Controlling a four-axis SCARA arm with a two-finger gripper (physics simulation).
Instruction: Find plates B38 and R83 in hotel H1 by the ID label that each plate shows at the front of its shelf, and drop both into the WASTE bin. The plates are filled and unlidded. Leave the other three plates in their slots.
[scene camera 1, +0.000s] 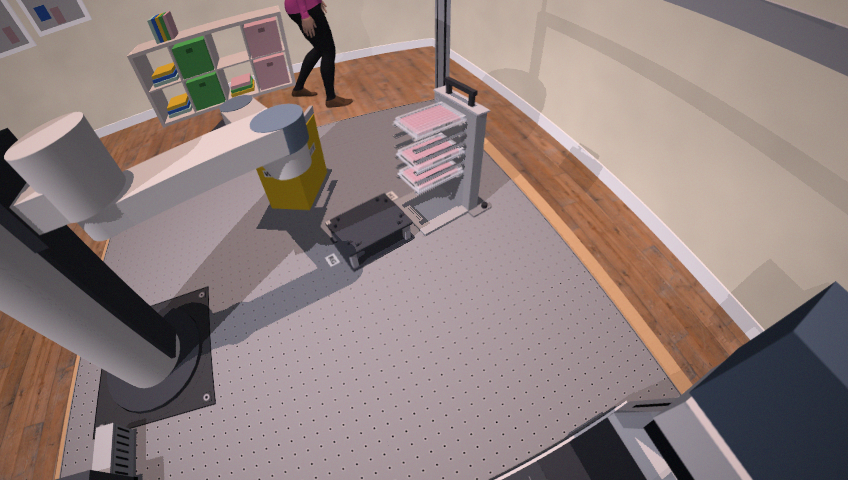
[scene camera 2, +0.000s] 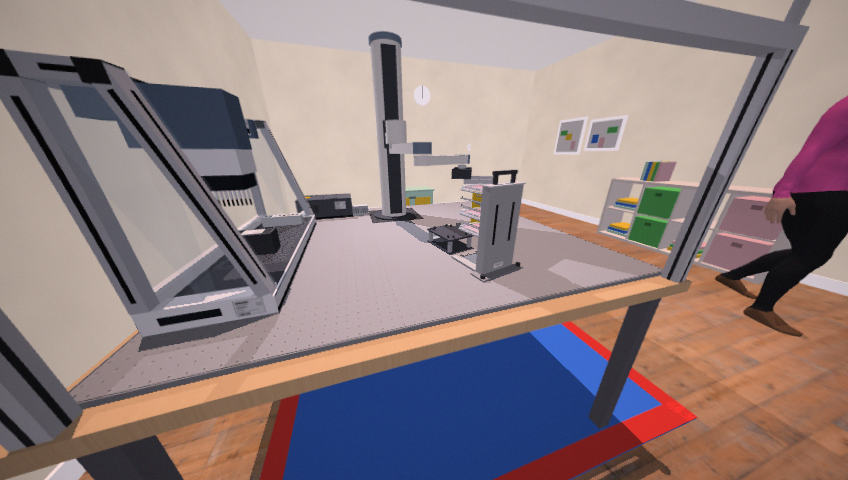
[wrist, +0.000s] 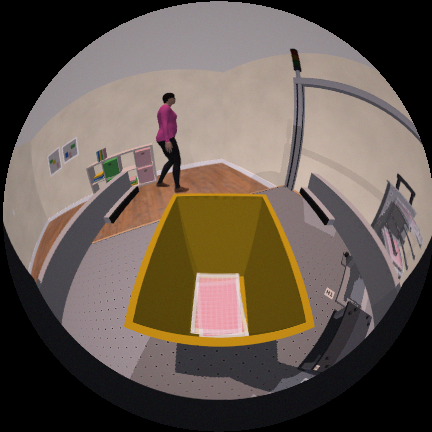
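Where they show: gripper, between the fingertips: (wrist: 218, 175); arm's base, origin of its link: (scene camera 1: 157, 359) (scene camera 2: 394, 216).
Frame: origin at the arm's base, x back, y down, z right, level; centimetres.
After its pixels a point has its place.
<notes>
My gripper (scene camera 2: 484, 179) @(x -44.6, y -25.8, z -41.5 cm) (wrist: 218, 175) @(x -44.6, y -25.8, z -41.5 cm) is open and empty above the yellow WASTE bin (scene camera 1: 291, 193) @(x -41.4, y -7.1, z -31.3 cm) (wrist: 220, 341) @(x -39.9, y -21.3, z -32.5 cm); in scene camera 1 the arm hides it. Inside the bin lies a filled pink plate (wrist: 218, 306) @(x -43.3, y -4.7, z -38.8 cm), with the edge of another plate showing under it, slightly offset. Their ID labels cannot be read. Hotel H1 (scene camera 1: 476, 154) @(x -83.0, y -18.9, z -11.8 cm) (scene camera 2: 499, 228) @(x -83.7, y -16.4, z -17.6 cm) (wrist: 382, 200) @(x -80.7, y -24.1, z -25.6 cm) stands to the right of the bin in the wrist view. It holds a top plate (scene camera 1: 429, 120) @(x -73.5, y -27.7, z -15.6 cm), a middle plate (scene camera 1: 418, 155) @(x -71.0, y -19.2, z -16.0 cm) and a lower plate (scene camera 1: 423, 177) @(x -71.7, y -13.4, z -15.1 cm). Their labels are not readable here.
A low dark stand (scene camera 1: 368, 223) @(x -57.1, y -7.3, z -12.3 cm) (scene camera 2: 450, 230) @(x -56.0, y -7.3, z -13.8 cm) (wrist: 330, 340) @(x -54.1, y -6.9, z -18.5 cm) sits between the arm's column (scene camera 2: 389, 130) @(x -20.6, y -47.8, z 3.9 cm) and the hotel. A large instrument (scene camera 2: 196, 124) @(x -77.8, y -43.6, z 52.4 cm) stands at the left in scene camera 2. A person (scene camera 1: 318, 50) (wrist: 168, 135) walks on the floor beyond the table.
</notes>
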